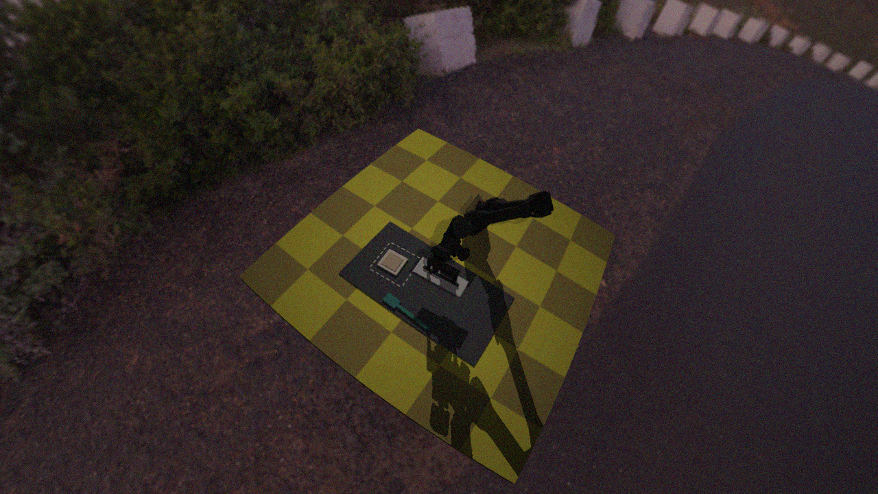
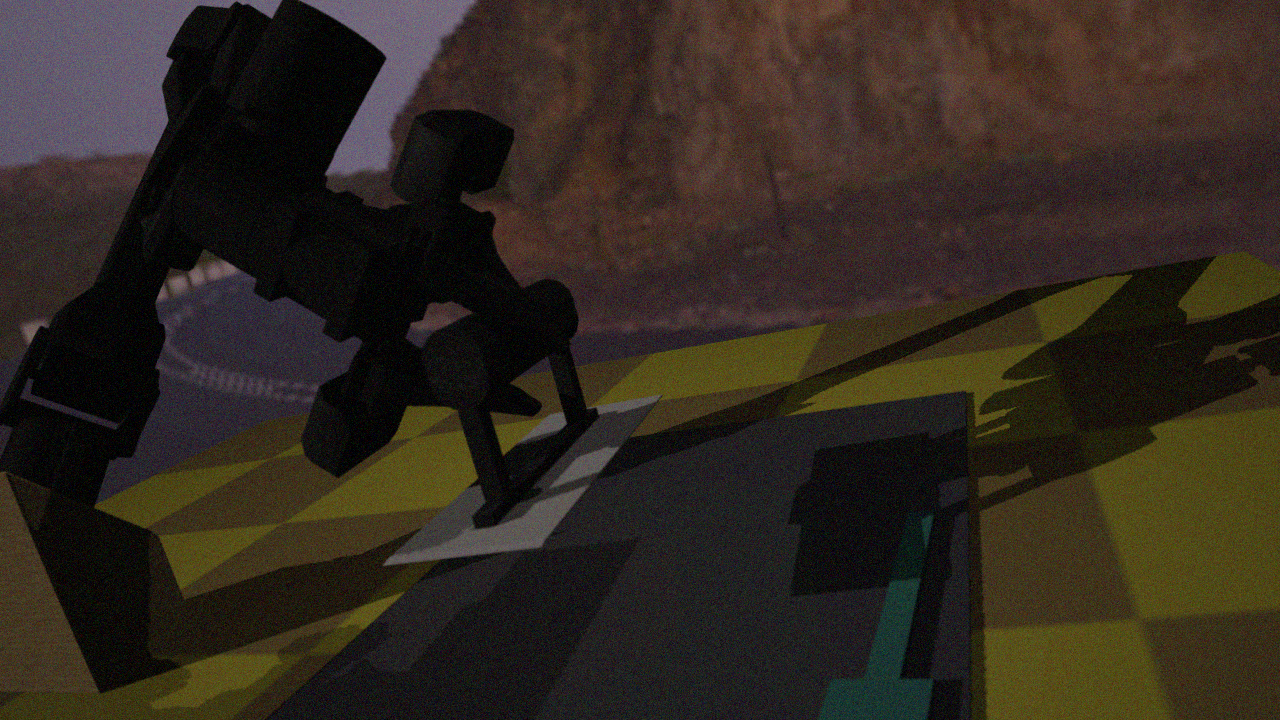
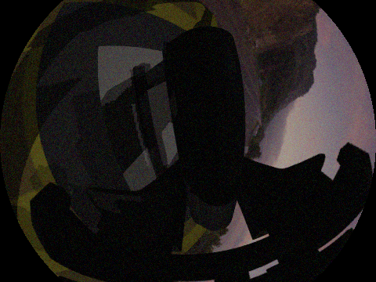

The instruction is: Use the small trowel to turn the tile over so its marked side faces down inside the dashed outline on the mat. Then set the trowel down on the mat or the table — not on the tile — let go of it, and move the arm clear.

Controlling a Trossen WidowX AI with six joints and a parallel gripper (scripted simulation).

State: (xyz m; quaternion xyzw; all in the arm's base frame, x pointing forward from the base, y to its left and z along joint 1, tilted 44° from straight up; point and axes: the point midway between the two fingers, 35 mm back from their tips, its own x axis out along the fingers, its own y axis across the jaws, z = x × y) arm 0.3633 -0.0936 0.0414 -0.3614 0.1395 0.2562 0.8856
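My gripper tip is now 15 cm above the grey mat and 2 cm to the left of it. Also, from my gripper tip: tile: 19 cm to the right, 13 cm below, 3 cm behind; then teal trowel: 13 cm below, 13 cm ahead, 6 cm to the right.
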